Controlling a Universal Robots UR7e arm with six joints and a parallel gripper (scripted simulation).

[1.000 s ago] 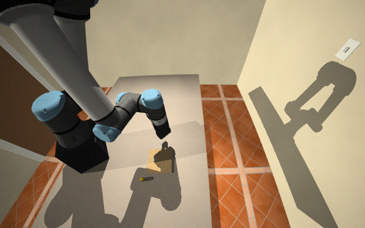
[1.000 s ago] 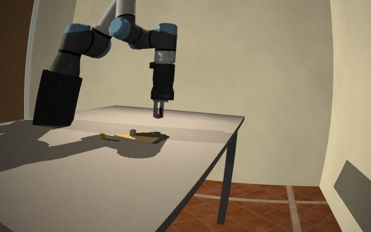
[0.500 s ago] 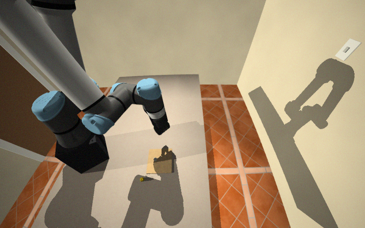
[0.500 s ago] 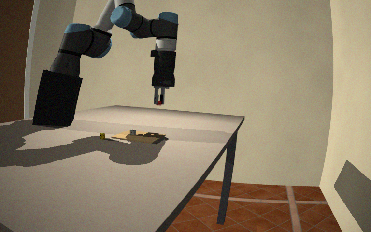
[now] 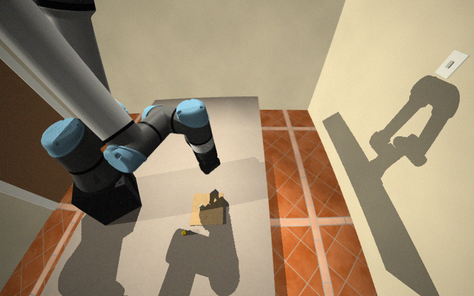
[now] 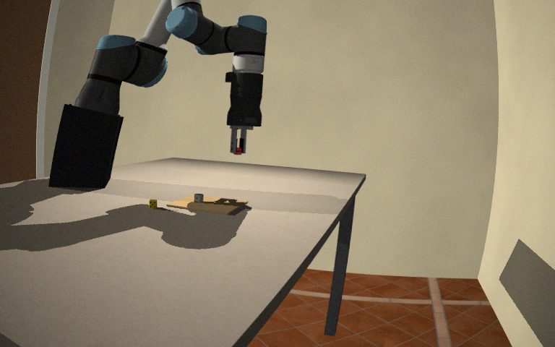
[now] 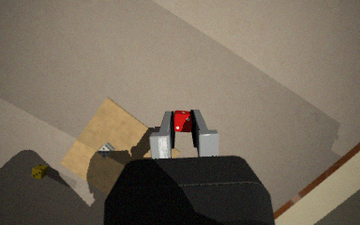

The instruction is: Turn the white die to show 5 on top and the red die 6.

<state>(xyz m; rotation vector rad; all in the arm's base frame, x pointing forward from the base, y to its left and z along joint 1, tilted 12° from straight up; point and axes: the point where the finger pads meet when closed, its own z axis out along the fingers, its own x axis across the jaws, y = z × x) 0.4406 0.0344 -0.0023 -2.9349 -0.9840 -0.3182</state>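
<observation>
Now: the red die 10 mm below my hand. Round my hand: white die 130 mm to the right, 110 mm below, 50 mm behind; then yellow die 230 mm to the right, 130 mm behind, 110 mm below; then tan mat 130 mm to the right, 120 mm below, 30 mm behind.
</observation>
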